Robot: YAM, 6 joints.
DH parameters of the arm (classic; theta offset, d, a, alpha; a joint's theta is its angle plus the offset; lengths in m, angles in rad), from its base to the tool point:
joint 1: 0 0.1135 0.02 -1.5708
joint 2: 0 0 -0.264 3.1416
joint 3: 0.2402 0 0.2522 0
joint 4: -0.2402 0 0.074 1.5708
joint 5: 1.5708 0 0 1.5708
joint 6: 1.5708 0.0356 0 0
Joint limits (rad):
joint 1: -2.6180..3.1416
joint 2: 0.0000..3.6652
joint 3: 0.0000..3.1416
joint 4: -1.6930..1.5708
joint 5: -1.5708..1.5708
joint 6: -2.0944..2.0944
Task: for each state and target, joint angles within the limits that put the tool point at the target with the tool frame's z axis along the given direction. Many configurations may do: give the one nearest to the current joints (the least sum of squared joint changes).
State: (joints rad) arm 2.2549 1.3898 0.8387 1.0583 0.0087 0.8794
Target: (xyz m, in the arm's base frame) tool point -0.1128 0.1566 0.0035 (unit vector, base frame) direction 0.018 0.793 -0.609
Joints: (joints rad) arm 2.2945 2.2203 0.1712 1.2413 0.5688 0.8794
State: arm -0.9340 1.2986 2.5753 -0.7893 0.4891 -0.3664
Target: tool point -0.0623 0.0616 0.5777 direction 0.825 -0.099 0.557
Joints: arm -0.6177 0.5984 1.8223 -0.5720 -0.4082 -0.3664
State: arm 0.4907 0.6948 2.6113 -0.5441 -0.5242 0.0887
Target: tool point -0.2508 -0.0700 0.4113 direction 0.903 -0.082 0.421
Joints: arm 0.2328 0.0969 1.8988 -1.3465 0.2923 0.0887
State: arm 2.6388 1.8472 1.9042 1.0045 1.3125 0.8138
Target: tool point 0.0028 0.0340 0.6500 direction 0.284 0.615 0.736
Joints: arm 2.1137 0.9683 1.8484 0.2143 0.5952 0.8138
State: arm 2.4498 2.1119 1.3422 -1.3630 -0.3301 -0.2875
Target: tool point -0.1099 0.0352 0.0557 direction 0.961 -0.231 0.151
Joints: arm 2.8489 2.4032 0.6256 -1.5158 0.0561 -0.2875
